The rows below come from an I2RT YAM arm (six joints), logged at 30 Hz.
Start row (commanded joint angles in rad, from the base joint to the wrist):
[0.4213 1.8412 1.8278 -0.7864 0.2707 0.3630]
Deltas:
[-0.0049 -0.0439 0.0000 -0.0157 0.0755 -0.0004]
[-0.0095 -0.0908 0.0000 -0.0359 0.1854 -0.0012]
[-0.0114 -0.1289 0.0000 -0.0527 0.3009 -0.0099]
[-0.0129 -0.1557 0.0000 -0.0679 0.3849 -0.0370]
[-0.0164 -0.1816 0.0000 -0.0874 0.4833 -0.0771]
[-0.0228 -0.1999 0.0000 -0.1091 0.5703 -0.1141]
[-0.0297 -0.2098 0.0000 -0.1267 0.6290 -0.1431]
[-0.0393 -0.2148 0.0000 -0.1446 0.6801 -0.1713]
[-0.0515 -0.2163 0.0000 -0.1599 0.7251 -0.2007]
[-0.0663 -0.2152 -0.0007 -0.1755 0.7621 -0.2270]
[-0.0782 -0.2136 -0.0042 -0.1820 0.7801 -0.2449]
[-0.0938 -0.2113 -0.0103 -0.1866 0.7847 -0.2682]
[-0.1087 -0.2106 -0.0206 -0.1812 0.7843 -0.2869]
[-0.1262 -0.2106 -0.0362 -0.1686 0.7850 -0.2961]
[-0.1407 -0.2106 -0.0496 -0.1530 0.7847 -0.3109]
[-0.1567 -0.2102 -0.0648 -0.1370 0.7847 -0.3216]
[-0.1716 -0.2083 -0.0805 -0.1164 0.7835 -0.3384]
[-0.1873 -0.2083 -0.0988 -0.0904 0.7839 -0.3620]
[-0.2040 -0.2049 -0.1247 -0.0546 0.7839 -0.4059]
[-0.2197 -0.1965 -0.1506 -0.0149 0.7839 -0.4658]
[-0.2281 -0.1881 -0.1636 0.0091 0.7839 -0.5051]
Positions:
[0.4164 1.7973 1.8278 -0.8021 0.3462 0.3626]
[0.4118 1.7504 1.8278 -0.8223 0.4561 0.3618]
[0.4099 1.7123 1.8278 -0.8391 0.5716 0.3531]
[0.4084 1.6855 1.8278 -0.8543 0.6556 0.3260]
[0.4049 1.6596 1.8278 -0.8738 0.7540 0.2859]
[0.3985 1.6413 1.8278 -0.8955 0.8410 0.2489]
[0.3916 1.6314 1.8278 -0.9131 0.8997 0.2199]
[0.3820 1.6264 1.8278 -0.9310 0.9508 0.1917]
[0.3698 1.6249 1.8278 -0.9463 0.9958 0.1623]
[0.3550 1.6260 1.8271 -0.9619 1.0328 0.1360]
[0.3431 1.6276 1.8236 -0.9684 1.0508 0.1181]
[0.3275 1.6299 1.8175 -0.9730 1.0554 0.0948]
[0.3126 1.6306 1.8072 -0.9676 1.0550 0.0761]
[0.2951 1.6306 1.7916 -0.9550 1.0557 0.0669]
[0.2806 1.6306 1.7782 -0.9394 1.0554 0.0521]
[0.2646 1.6310 1.7630 -0.9234 1.0554 0.0414]
[0.2497 1.6329 1.7473 -0.9028 1.0542 0.0246]
[0.2340 1.6329 1.7290 -0.8768 1.0546 0.0010]
[0.2173 1.6363 1.7031 -0.8410 1.0546 -0.0429]
[0.2016 1.6447 1.6772 -0.8013 1.0546 -0.1028]
[0.1932 1.6531 1.6642 -0.7773 1.0546 -0.1421]

